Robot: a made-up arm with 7 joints. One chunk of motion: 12 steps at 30 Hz.
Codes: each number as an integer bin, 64 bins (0 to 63) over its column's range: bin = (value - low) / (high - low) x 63, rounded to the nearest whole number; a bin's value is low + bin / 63 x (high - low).
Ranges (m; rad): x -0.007..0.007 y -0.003..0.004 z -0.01..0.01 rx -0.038..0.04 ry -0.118..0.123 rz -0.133..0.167
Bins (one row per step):
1: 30 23 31 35 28 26
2: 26 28 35 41 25 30
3: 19 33 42 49 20 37
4: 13 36 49 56 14 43
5: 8 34 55 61 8 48
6: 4 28 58 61 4 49
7: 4 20 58 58 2 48
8: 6 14 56 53 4 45
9: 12 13 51 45 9 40
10: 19 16 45 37 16 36
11: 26 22 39 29 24 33
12: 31 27 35 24 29 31
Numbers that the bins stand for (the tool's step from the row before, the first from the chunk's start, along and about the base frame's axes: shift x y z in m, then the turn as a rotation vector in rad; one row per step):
1: -0.00033 -0.00044 -0.00016 0.00533 -0.01089 -0.00919
2: -0.00122 0.00011 0.00111 0.01276 -0.02237 0.00986
3: -0.00278 0.00067 0.00333 0.02267 -0.04149 0.04319
4: -0.00411 0.00100 0.00556 0.03133 -0.06444 0.07176
5: -0.00522 0.00078 0.00746 0.03752 -0.08740 0.09557
6: -0.00611 0.00011 0.00841 0.03752 -0.10270 0.10033
7: -0.00611 -0.00078 0.00841 0.03381 -0.11035 0.09557
8: -0.00567 -0.00144 0.00778 0.02762 -0.10270 0.08129
9: -0.00433 -0.00156 0.00619 0.01771 -0.08357 0.05748
10: -0.00278 -0.00122 0.00429 0.00781 -0.05679 0.03843
11: -0.00122 -0.00056 0.00238 -0.00210 -0.02619 0.02414
12: -0.00011 0.00000 0.00111 -0.00829 -0.00706 0.01462

